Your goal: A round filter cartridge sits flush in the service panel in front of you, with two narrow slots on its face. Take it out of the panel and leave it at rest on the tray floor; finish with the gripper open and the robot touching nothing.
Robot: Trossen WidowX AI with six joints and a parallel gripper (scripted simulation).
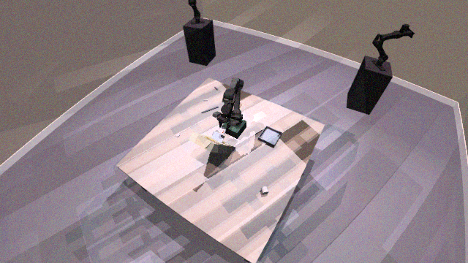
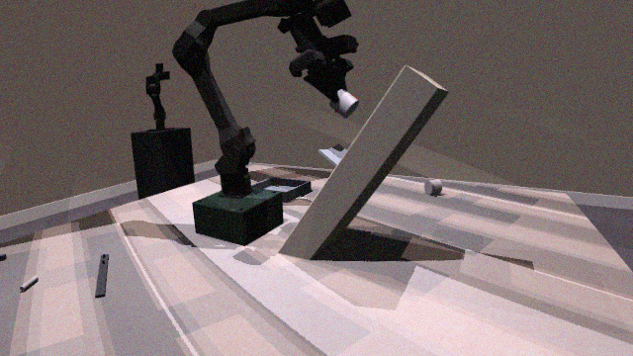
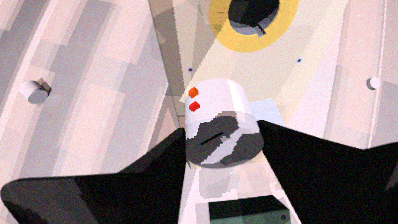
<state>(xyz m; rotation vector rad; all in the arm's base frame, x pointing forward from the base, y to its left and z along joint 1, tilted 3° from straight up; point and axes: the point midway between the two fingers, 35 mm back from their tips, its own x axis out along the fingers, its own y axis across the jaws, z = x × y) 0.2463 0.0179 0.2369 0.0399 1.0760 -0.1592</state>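
My gripper tip is now 28 cm past the blue-grey tray, 28 cm to the right of it and 28 cm above it. Round my gripper tip: filter cartridge: right at my gripper tip; small white rod: 47 cm behind, 43 cm to the right, 28 cm below; service panel: 6 cm ahead, 5 cm to the right, 11 cm below.
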